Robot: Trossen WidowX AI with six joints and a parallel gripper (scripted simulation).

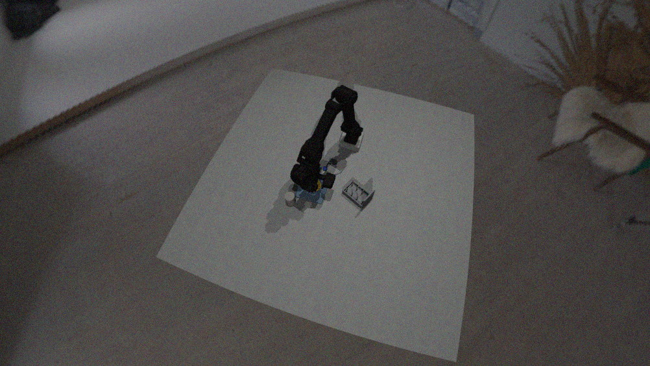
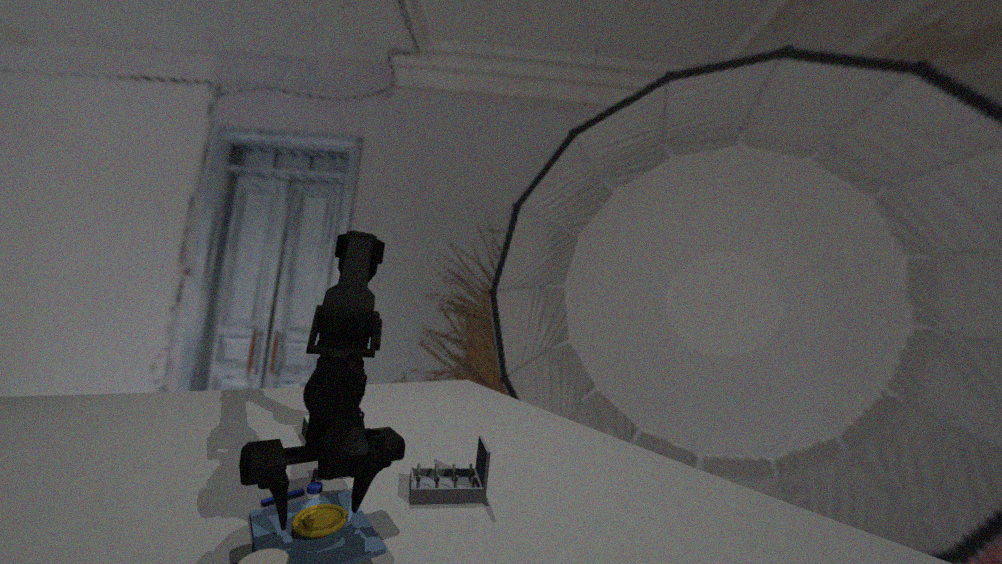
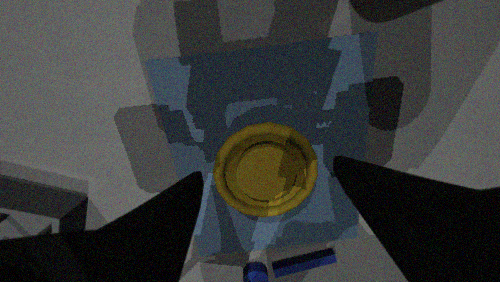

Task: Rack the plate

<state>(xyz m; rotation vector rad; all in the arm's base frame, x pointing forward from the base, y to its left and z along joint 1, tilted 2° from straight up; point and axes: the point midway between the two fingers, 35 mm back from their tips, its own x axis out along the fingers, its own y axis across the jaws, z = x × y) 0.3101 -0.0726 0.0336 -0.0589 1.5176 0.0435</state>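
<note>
Now: the yellow plate right at my gripper tip. The rest, counted from my gripper tip: white cup: 10 cm ahead, 7 cm to the right; then light blue mat: 2 cm below; then blue spoon: 11 cm behind, 1 cm to the right, 2 cm below.
</note>
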